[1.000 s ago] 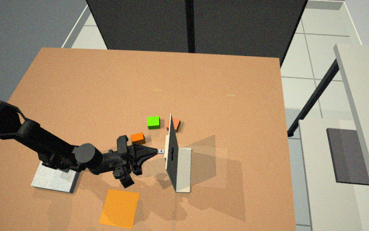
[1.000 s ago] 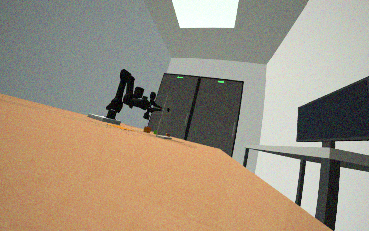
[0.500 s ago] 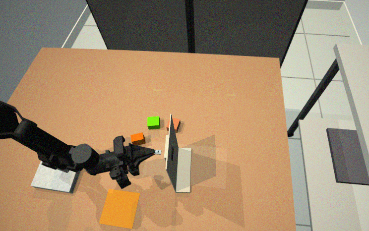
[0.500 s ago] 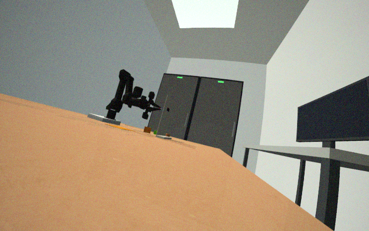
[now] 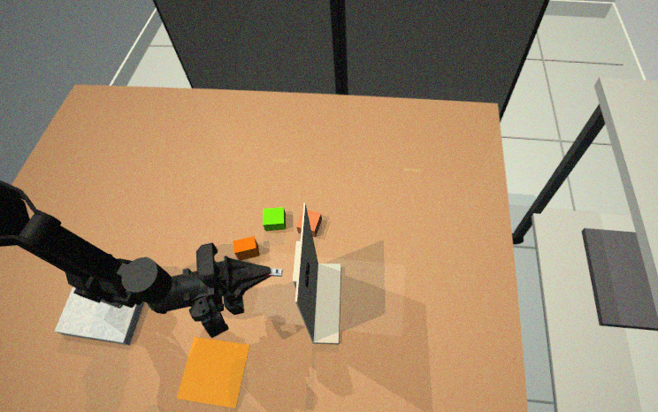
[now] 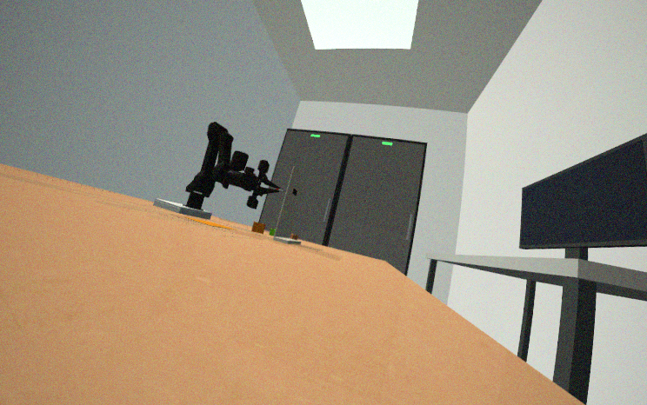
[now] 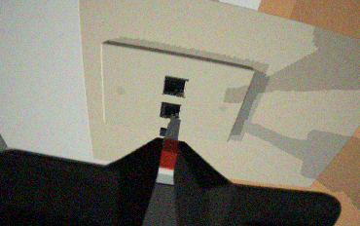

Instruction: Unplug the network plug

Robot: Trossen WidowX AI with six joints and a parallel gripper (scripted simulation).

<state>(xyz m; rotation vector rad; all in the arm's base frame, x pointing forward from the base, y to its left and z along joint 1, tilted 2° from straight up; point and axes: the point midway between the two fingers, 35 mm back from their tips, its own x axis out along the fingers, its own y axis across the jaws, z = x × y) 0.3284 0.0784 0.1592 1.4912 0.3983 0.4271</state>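
My gripper tip is now 9 cm past the orange marked square, 17 cm to the left of it and 18 cm above it. From my gripper tip the other things lie so: upright panel 7 cm ahead, 2 cm to the left, 7 cm below; network plug right at my gripper tip.
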